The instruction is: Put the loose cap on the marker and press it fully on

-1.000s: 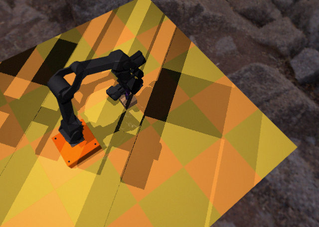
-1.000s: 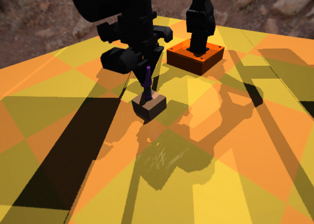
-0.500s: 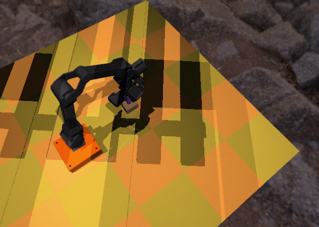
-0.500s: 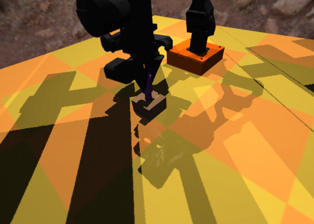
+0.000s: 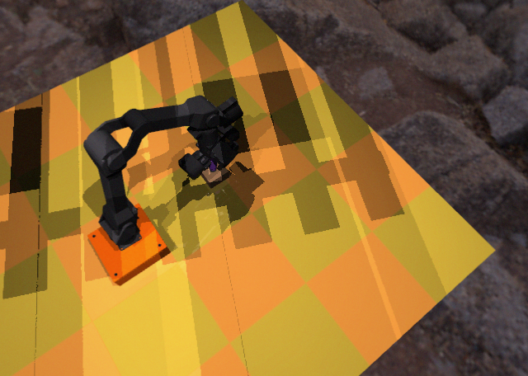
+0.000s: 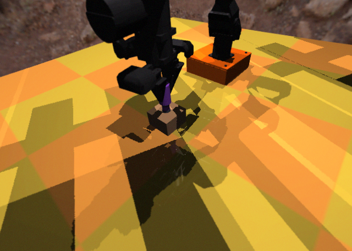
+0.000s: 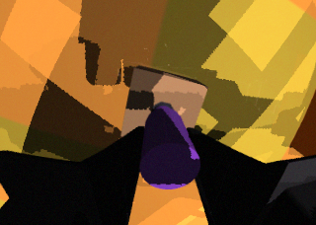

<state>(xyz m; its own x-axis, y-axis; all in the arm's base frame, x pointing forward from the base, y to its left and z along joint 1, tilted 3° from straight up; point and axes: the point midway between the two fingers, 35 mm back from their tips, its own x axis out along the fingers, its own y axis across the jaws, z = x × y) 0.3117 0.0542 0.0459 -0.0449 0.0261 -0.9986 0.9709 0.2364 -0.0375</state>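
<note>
Right now my gripper tip is 1 cm below the purple cap. The rest, counted from my gripper tip: brown holder block: 6 cm below.
</note>
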